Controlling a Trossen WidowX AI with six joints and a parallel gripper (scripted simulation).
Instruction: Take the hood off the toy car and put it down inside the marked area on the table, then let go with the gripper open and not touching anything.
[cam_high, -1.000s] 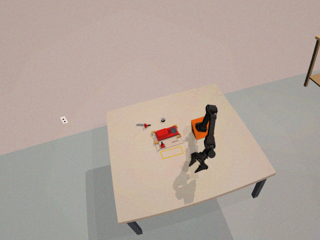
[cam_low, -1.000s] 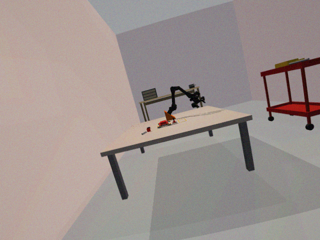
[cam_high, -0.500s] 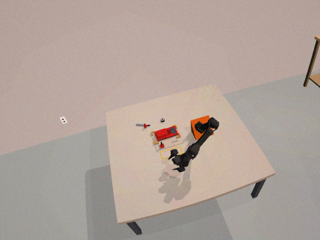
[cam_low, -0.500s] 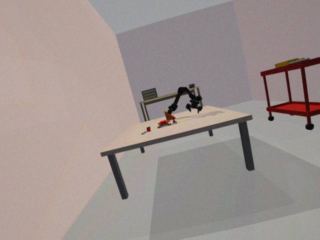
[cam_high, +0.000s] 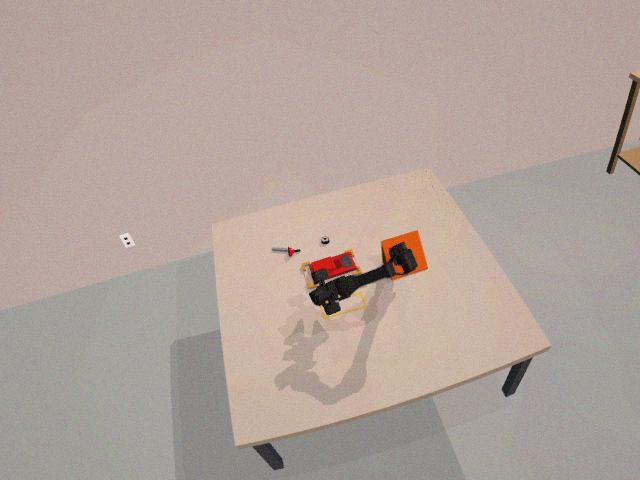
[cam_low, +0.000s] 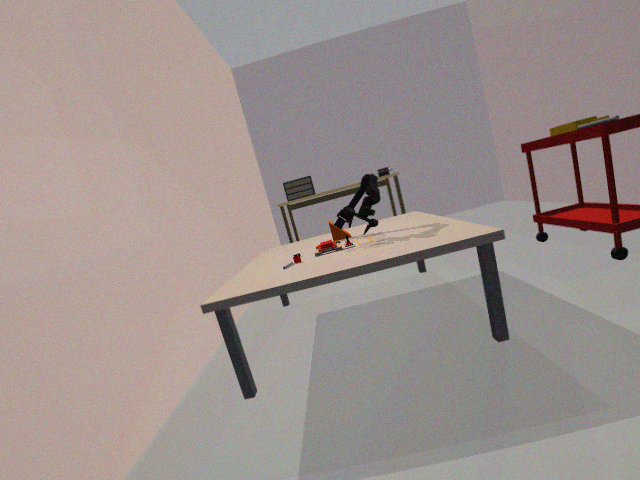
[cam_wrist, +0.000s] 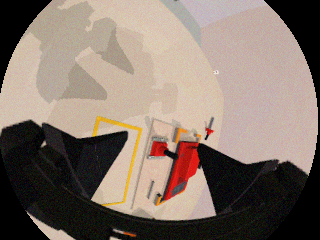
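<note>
The hood lies 18 cm to the right of my gripper tip, 7 cm behind it and 4 cm below it.
</note>
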